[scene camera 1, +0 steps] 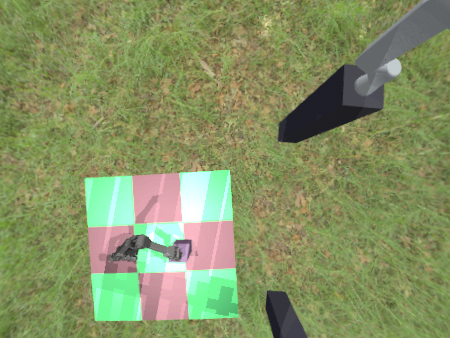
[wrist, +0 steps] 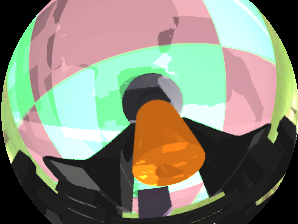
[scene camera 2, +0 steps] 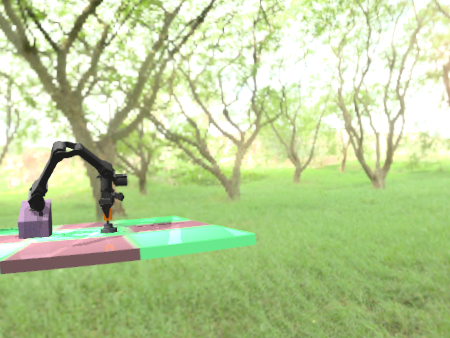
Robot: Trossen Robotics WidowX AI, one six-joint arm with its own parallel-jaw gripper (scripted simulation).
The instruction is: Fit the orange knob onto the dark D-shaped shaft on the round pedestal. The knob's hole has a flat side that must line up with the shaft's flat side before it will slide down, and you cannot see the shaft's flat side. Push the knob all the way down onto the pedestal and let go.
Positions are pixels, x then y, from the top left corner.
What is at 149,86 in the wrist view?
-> A dark pedestal.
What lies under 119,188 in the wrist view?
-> My gripper.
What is my gripper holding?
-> An orange knob.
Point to an orange knob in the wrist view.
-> At 166,152
